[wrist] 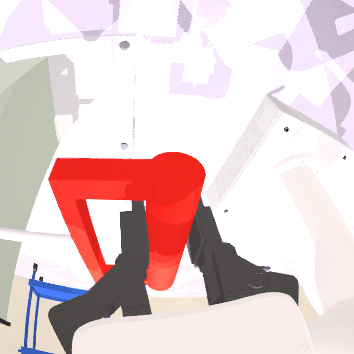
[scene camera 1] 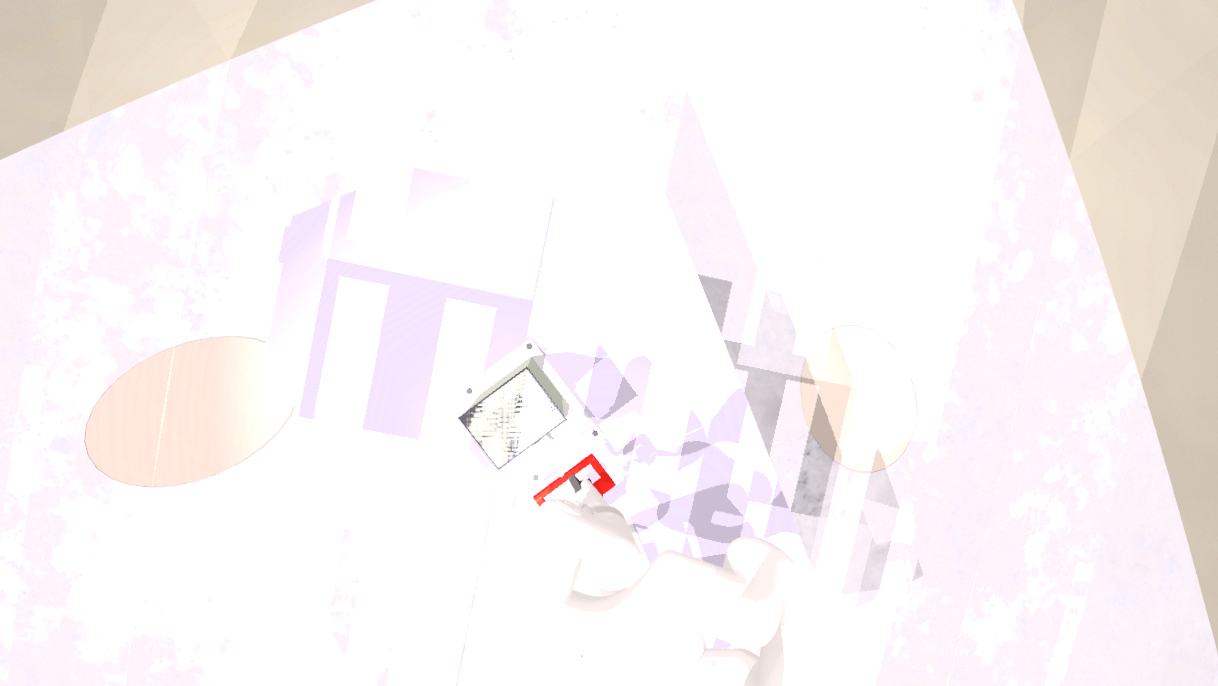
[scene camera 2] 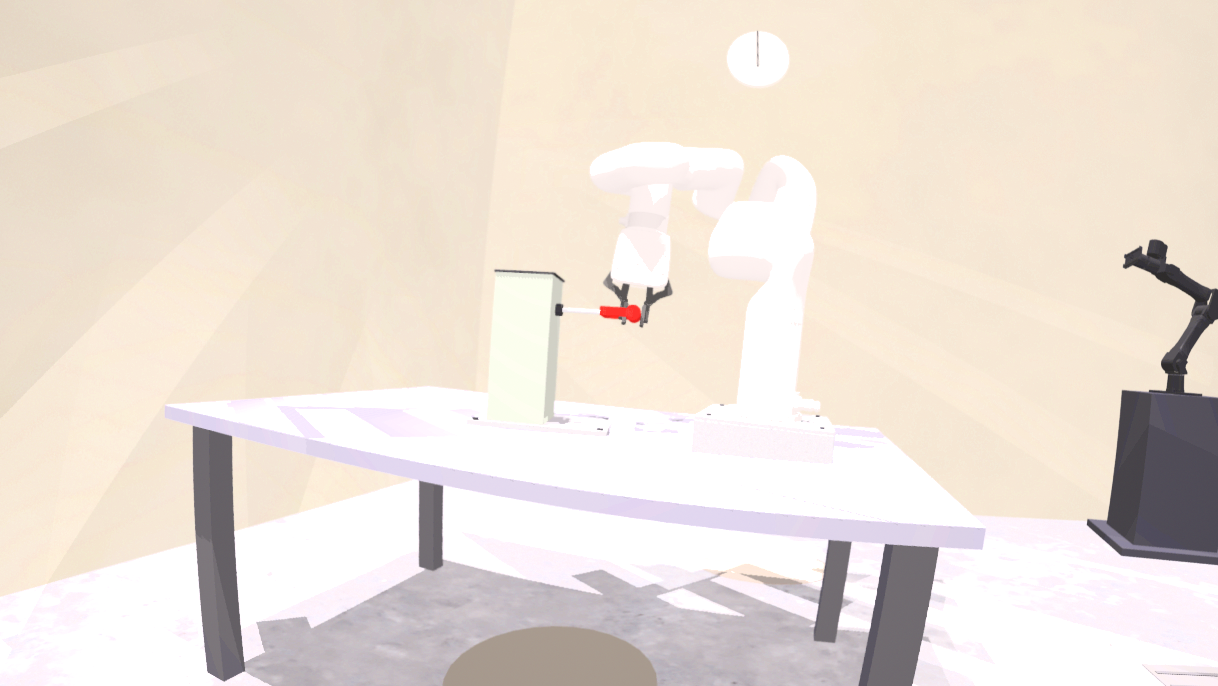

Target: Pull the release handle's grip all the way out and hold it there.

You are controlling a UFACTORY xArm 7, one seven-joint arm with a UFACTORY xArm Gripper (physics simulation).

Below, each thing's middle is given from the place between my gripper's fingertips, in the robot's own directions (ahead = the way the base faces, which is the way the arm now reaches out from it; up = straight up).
Labels:
Now: the bolted base plate (scene camera 1: pixel 579 431) 130 mm ahead of my hand, 70 mm to the left of it and 180 mm below it.

